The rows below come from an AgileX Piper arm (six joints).
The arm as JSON. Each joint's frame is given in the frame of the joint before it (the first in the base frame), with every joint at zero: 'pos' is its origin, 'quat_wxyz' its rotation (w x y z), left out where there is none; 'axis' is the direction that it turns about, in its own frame. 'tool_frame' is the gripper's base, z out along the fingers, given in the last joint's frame.
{
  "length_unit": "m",
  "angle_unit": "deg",
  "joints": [
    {
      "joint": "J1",
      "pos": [
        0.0,
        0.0,
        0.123
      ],
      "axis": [
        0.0,
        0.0,
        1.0
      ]
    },
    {
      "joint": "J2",
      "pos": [
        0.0,
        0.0,
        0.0
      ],
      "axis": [
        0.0,
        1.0,
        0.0
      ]
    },
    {
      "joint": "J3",
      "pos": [
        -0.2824,
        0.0,
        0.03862
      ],
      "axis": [
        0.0,
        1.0,
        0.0
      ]
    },
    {
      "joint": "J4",
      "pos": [
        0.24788,
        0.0,
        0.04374
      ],
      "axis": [
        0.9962,
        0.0,
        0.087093
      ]
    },
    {
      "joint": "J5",
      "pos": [
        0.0,
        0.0,
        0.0
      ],
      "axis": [
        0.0,
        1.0,
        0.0
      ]
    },
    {
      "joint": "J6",
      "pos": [
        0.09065,
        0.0,
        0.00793
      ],
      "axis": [
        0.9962,
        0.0,
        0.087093
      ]
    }
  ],
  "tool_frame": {
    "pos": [
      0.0,
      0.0,
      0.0
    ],
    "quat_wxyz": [
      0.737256,
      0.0,
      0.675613,
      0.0
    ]
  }
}
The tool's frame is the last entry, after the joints.
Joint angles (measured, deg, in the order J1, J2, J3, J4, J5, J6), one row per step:
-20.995 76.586 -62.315 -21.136 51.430 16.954
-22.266 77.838 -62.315 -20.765 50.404 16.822
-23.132 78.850 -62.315 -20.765 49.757 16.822
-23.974 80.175 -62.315 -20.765 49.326 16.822
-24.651 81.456 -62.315 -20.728 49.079 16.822
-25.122 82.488 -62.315 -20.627 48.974 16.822
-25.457 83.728 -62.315 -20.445 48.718 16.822
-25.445 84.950 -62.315 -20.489 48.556 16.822
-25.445 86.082 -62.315 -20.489 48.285 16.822
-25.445 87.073 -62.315 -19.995 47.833 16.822
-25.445 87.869 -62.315 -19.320 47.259 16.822
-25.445 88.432 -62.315 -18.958 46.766 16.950
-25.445 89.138 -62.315 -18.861 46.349 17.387
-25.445 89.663 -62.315 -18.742 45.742 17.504
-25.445 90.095 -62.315 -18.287 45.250 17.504
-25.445 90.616 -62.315 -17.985 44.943 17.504
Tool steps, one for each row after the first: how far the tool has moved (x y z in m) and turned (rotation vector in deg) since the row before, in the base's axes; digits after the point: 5 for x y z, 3 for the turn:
0.00265 -0.00667 -0.00536 0.459 0.173 -0.865
0.00194 -0.00508 -0.00442 0.198 0.359 -0.641
0.00239 -0.00537 -0.00619 0.398 0.832 -0.693
0.00221 -0.00454 -0.00622 0.484 0.934 -0.601
0.00171 -0.00324 -0.00517 0.490 0.802 -0.461
0.00271 -0.00284 -0.00623 0.608 0.819 -0.298
0.00321 -0.00145 -0.00619 0.437 0.977 0.079
0.00303 -0.00133 -0.00575 0.404 0.780 0.090
0.00306 -0.00066 -0.00517 0.711 0.289 -0.015
0.00280 -0.00028 -0.00417 0.742 -0.070 -0.051
0.00204 -0.00033 -0.00288 0.431 -0.131 -0.091
0.00210 -0.00072 -0.00362 0.369 0.055 -0.299
0.00199 -0.00056 -0.00257 0.174 -0.168 0.032
0.00173 -0.00009 -0.00225 0.419 -0.237 -0.030
0.00156 -0.00026 -0.00279 0.383 0.072 -0.030

